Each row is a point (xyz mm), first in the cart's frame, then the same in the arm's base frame.
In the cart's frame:
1: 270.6 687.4 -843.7
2: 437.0 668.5 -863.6
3: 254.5 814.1 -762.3
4: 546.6 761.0 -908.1
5: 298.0 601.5 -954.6
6: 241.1 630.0 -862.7
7: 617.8 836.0 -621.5
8: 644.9 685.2 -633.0
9: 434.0 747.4 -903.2
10: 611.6 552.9 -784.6
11: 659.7 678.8 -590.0
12: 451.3 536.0 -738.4
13: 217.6 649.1 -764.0
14: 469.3 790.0 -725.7
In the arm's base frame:
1: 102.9 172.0 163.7
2: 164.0 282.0 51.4
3: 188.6 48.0 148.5
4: 302.5 330.5 19.7
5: 64.1 305.1 198.3
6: 44.0 195.9 185.7
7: 337.3 126.3 -203.7
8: 220.3 215.9 -247.1
9: 240.0 274.1 95.8
10: 123.2 367.5 -151.3
11: 212.0 195.3 -287.3
12: 27.8 257.5 -68.1
13: 28.9 103.4 142.4
14: 254.3 144.7 -36.9

